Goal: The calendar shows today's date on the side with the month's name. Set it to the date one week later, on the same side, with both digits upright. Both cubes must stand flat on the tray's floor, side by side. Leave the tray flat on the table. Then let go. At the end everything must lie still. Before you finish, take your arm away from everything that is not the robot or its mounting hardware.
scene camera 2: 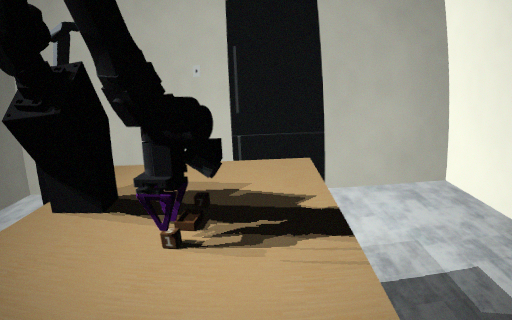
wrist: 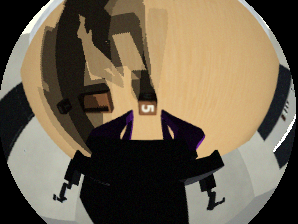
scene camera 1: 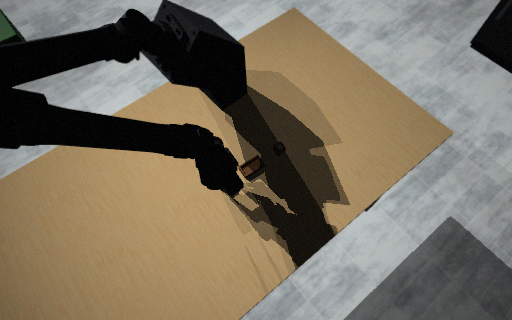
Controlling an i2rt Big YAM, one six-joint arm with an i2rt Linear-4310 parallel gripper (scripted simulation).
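Observation:
My gripper's there, you can see it at my gripper [scene camera 2: 168, 225], and it's in the wrist view [wrist: 147, 113] too. I can also see a brown tray [wrist: 101, 101].

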